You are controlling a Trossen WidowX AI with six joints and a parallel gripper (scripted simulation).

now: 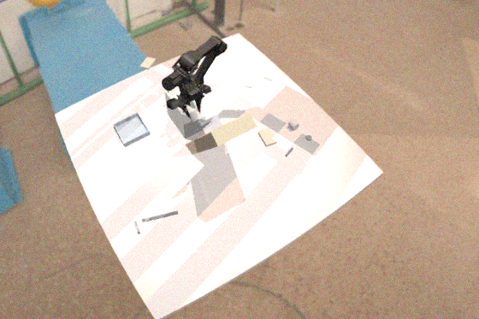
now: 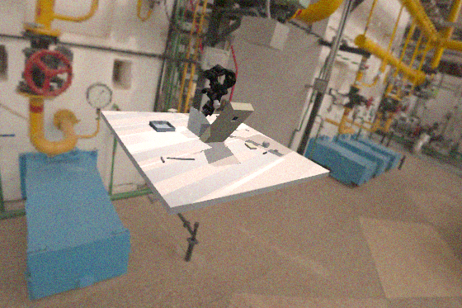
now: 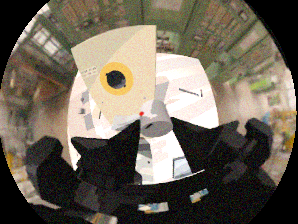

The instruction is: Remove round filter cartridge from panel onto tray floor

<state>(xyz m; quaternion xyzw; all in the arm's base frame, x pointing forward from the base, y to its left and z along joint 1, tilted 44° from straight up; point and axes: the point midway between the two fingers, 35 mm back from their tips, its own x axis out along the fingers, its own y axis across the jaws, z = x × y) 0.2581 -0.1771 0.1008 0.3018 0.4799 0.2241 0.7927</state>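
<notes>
The dark-framed tray lies 30 cm behind my gripper tip, 29 cm below it and 23 cm to the right of it. Round my gripper tip: round filter cartridge: right at my gripper tip.
</notes>
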